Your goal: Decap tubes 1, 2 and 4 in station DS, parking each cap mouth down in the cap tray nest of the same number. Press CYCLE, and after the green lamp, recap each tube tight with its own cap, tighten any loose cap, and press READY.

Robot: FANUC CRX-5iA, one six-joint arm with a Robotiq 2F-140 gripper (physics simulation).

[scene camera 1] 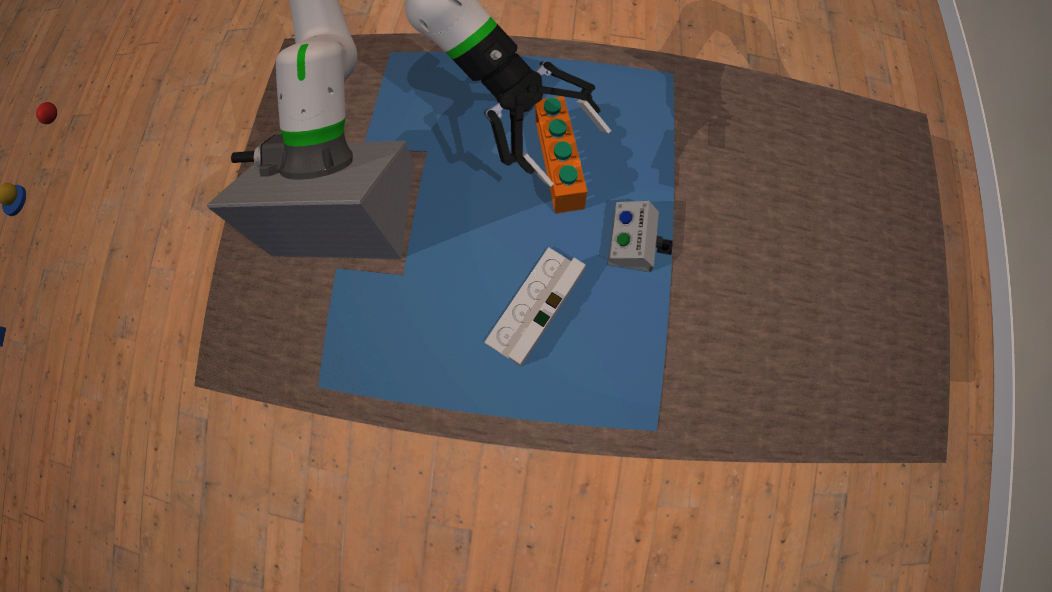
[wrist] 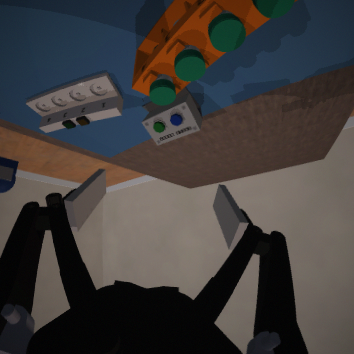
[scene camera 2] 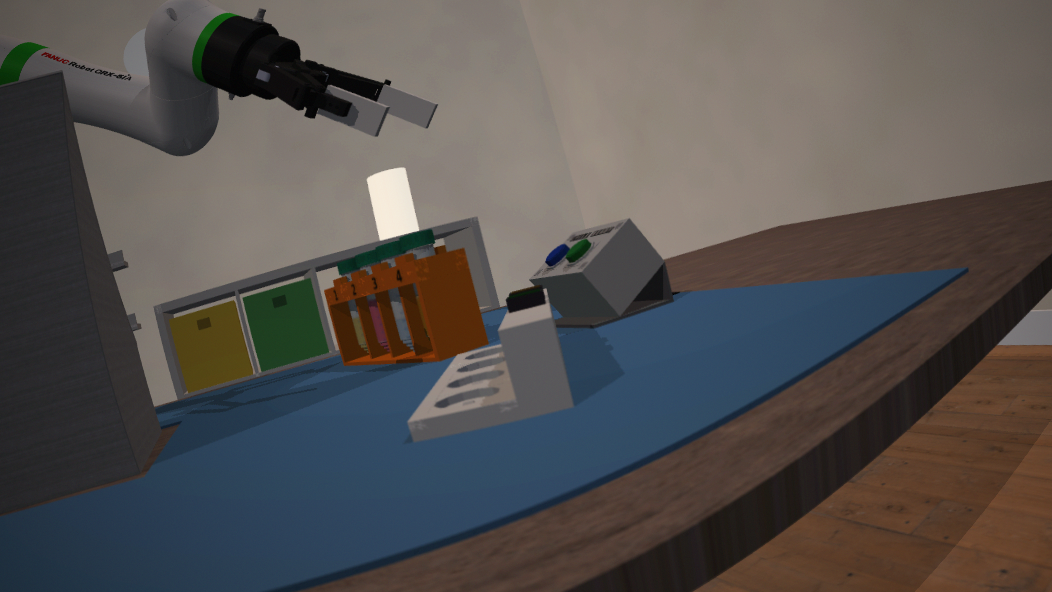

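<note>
An orange rack stands on the blue mat and holds upright tubes, all with green caps on. Cap 4 is nearest the button box; cap tightness cannot be told. The white cap tray has empty round nests; its green lamp and amber lamp look dark. The grey button box has a blue button and a green button; its labels are unreadable. My gripper is open and empty, high above the rack.
The grey pedestal under the arm's base stands at the mat's edge. A shelf unit with a yellow bin and a green bin shows in the background. A black connector sticks out of the button box.
</note>
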